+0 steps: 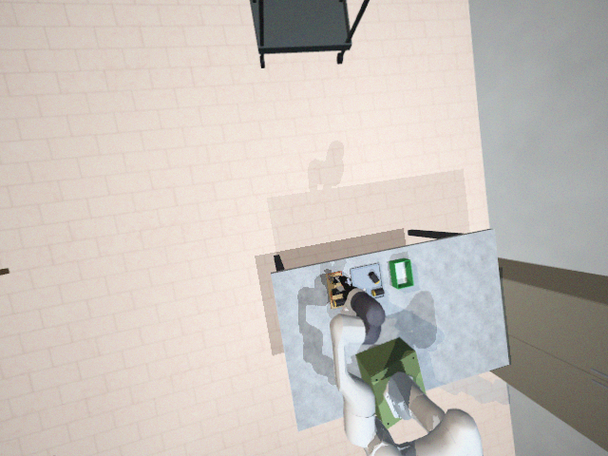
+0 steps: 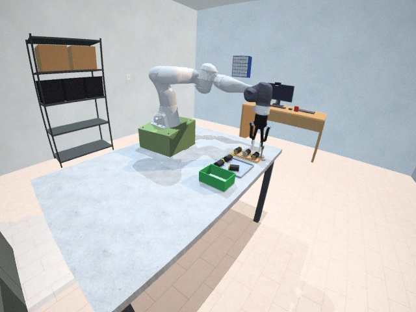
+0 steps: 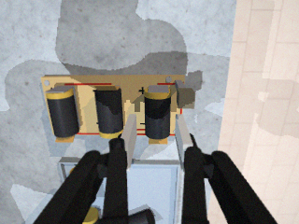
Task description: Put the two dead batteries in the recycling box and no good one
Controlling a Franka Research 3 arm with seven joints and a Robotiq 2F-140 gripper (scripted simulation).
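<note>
My hand is 3 cm short of the post, 3 cm to the right of it and 6 cm above it. Round my hand: grey tray (8 cm behind, 18 cm to the right, 9 cm below); green recycling box (8 cm behind, 38 cm to the right, 8 cm below).
</note>
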